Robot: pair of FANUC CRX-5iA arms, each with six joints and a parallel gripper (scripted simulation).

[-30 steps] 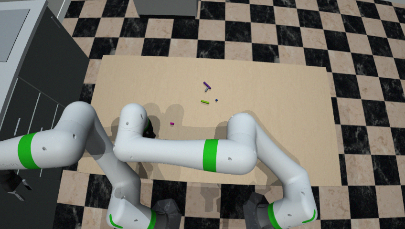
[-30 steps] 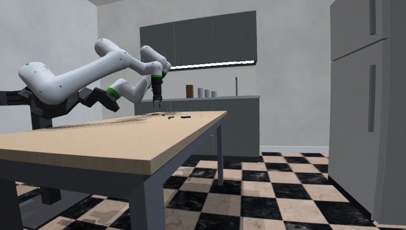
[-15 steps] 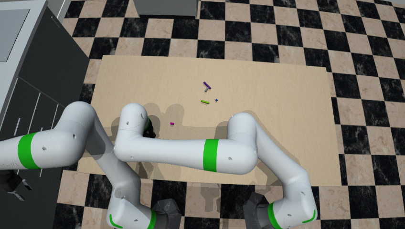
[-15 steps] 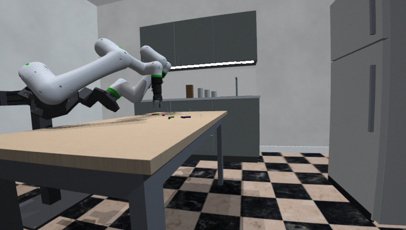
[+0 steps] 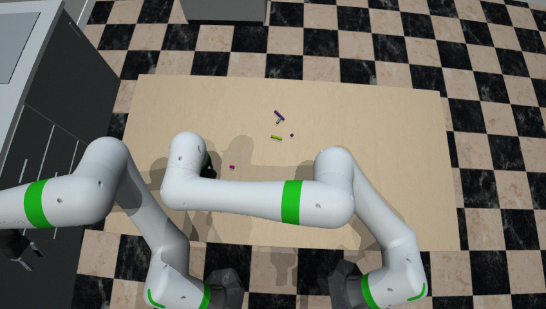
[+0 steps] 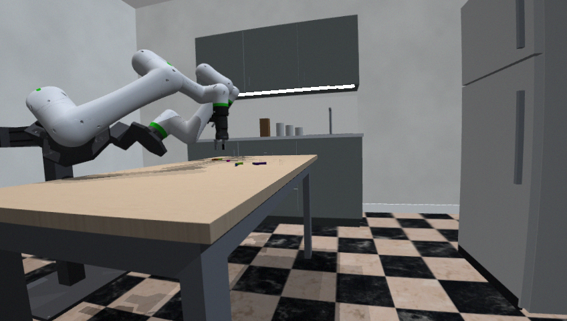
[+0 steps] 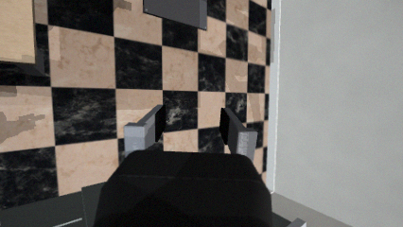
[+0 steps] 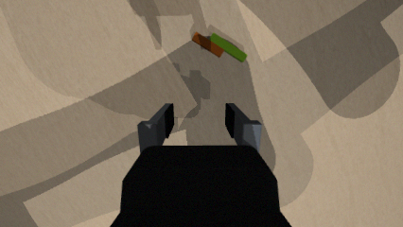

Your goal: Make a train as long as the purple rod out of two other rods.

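Now: right hand 310 mm to the left of the grey rod, 300 mm short of it and 80 mm above it. The rest, counted from my right hand: blue rod: 370 mm to the right, 220 mm ahead, 80 mm below; then magenta rod: 100 mm to the right, 80 mm below, 80 mm ahead; then orange rod: 80 mm below, 60 mm behind, 50 mm to the left.
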